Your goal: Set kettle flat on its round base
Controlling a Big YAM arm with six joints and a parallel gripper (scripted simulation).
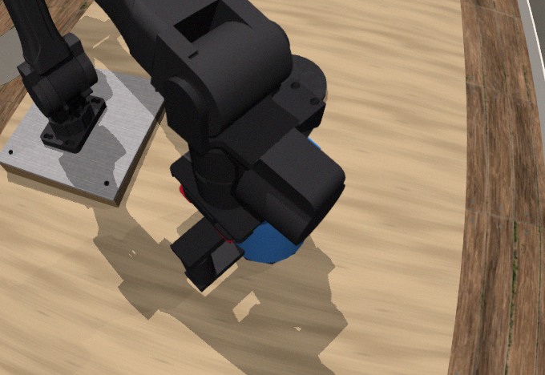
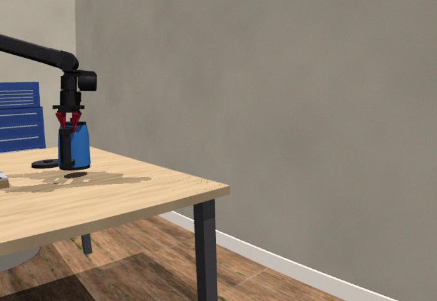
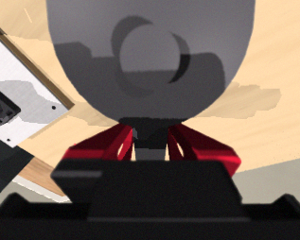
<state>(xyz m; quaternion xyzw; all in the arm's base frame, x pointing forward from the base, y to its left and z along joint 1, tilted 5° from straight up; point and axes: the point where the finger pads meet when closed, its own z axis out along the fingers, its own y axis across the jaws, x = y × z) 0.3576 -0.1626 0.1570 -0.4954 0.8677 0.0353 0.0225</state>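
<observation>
The blue kettle lies 10 mm ahead of my hand, 30 mm to the left of it and 50 mm below it. Round my hand: black round base 10 mm behind, 350 mm to the left, 170 mm below.
</observation>
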